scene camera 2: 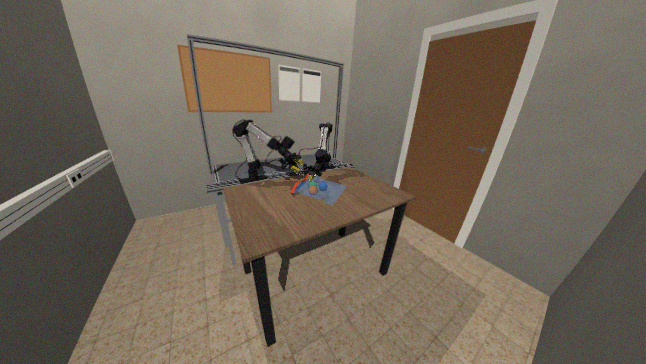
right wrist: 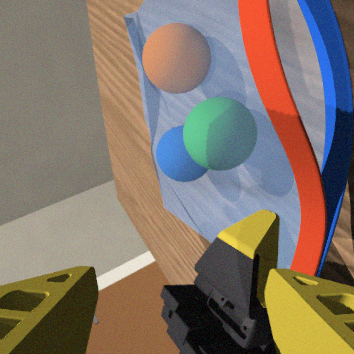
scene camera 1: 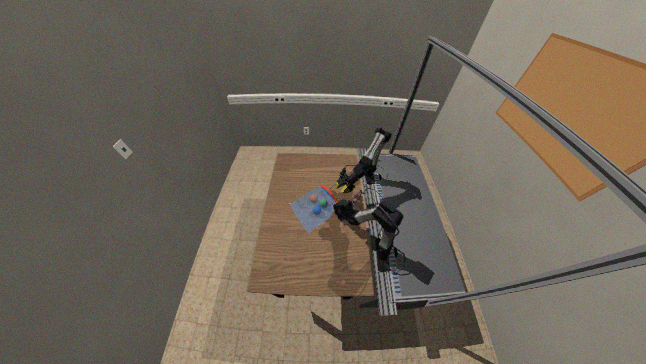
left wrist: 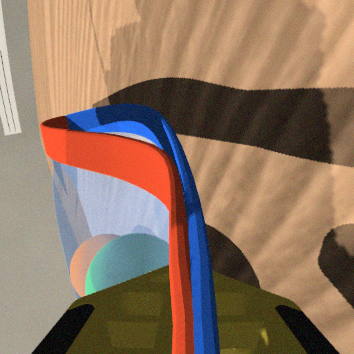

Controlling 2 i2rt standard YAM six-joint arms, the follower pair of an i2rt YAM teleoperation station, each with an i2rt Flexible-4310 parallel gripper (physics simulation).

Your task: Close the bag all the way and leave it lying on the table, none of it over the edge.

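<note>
The clear bluish bag [scene camera 1: 306, 223] [scene camera 2: 332, 196] [left wrist: 120, 192] [right wrist: 172, 111] lies on the table [scene camera 1: 300, 265] [scene camera 2: 280, 220] with an orange ball [scene camera 1: 313, 198] [right wrist: 176, 57], a green ball [scene camera 1: 323, 202] [right wrist: 220, 133] and a blue ball [scene camera 1: 317, 210] [right wrist: 175, 154] inside. Its red strip [left wrist: 110, 154] [right wrist: 260, 60] and blue strip [left wrist: 176, 150] [right wrist: 340, 90] gape apart over much of the mouth. My left gripper [scene camera 1: 336, 204] [scene camera 2: 312, 177] [left wrist: 182, 276] is shut on both strips near one end, pressing them together. My right gripper [scene camera 1: 342, 188] [scene camera 2: 298, 166] is open and empty, above the table beside the mouth.
The two grippers are close together at the bag's mouth, near the robot's side of the table. The station's metal rail [scene camera 1: 384, 280] runs along that edge. Metal frame posts [scene camera 1: 419, 90] [scene camera 2: 200, 110] stand behind the arms.
</note>
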